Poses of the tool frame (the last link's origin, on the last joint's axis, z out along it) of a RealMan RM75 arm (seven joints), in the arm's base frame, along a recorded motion.
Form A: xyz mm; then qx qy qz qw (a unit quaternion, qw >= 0).
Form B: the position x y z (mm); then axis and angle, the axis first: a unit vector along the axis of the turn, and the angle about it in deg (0 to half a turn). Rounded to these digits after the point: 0 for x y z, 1 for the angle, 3 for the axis.
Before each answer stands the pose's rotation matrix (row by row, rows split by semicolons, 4 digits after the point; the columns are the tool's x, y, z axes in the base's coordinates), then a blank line. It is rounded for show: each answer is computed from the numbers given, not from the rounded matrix.
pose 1, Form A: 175 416 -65 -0.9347 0.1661 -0.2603 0.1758
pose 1, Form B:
0.8093 -0.2190 0.5451; -0.4021 -0.8830 0.2422; 0.4282 -0.4151 -0.8027

175 416 -65 -0.950 0.169 -0.264 159.7
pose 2, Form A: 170 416 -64 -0.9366 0.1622 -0.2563 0.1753
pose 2, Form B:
0.8160 -0.2140 0.5370; -0.3937 -0.8859 0.2452; 0.4233 -0.4115 -0.8072

170 416 -64 -0.951 0.165 -0.260 159.8
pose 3, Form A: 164 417 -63 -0.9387 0.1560 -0.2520 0.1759
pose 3, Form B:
0.8243 -0.2042 0.5280; -0.3816 -0.8894 0.2516; 0.4182 -0.4089 -0.8111

164 417 -63 -0.954 0.158 -0.256 159.7
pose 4, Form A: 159 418 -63 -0.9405 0.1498 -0.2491 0.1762
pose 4, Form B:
0.8310 -0.1940 0.5213; -0.3695 -0.8930 0.2568; 0.4157 -0.4060 -0.8138

159 418 -63 -0.955 0.152 -0.253 159.7
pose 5, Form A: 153 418 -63 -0.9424 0.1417 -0.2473 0.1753
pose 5, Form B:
0.8375 -0.1804 0.5157; -0.3537 -0.8984 0.2603; 0.4164 -0.4005 -0.8162

153 418 -63 -0.957 0.144 -0.251 159.8
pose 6, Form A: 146 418 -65 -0.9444 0.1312 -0.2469 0.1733
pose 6, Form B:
0.8437 -0.1622 0.5118; -0.3334 -0.9055 0.2625; 0.4208 -0.3921 -0.8180

146 418 -65 -0.959 0.133 -0.251 160.0
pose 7, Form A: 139 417 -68 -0.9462 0.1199 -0.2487 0.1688
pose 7, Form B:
0.8475 -0.1429 0.5111; -0.3109 -0.9143 0.2598; 0.4302 -0.3791 -0.8193

139 417 -68 -0.960 0.122 -0.252 160.6
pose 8, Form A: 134 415 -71 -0.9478 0.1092 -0.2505 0.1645
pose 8, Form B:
0.8507 -0.1246 0.5107; -0.2894 -0.9220 0.2571; 0.4389 -0.3665 -0.8204

134 415 -71 -0.961 0.111 -0.254 161.1
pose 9, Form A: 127 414 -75 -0.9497 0.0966 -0.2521 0.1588
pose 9, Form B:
0.8542 -0.1034 0.5095; -0.2635 -0.9309 0.2529; 0.4481 -0.3503 -0.8225

127 414 -75 -0.962 0.098 -0.255 161.7
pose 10, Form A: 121 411 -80 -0.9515 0.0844 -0.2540 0.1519
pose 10, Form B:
0.8567 -0.0834 0.5090; -0.2378 -0.9396 0.2462; 0.4577 -0.3319 -0.8248

121 411 -80 -0.963 0.085 -0.257 162.5
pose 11, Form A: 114 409 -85 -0.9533 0.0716 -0.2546 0.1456
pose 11, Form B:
0.8601 -0.0624 0.5063; -0.2107 -0.9473 0.2412; 0.4646 -0.3141 -0.8279

114 409 -85 -0.964 0.072 -0.257 163.3
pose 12, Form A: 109 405 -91 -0.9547 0.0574 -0.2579 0.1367
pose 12, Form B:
0.8604 -0.0391 0.5082; -0.1801 -0.9560 0.2314; 0.4768 -0.2906 -0.8296

109 405 -91 -0.964 0.058 -0.260 164.3
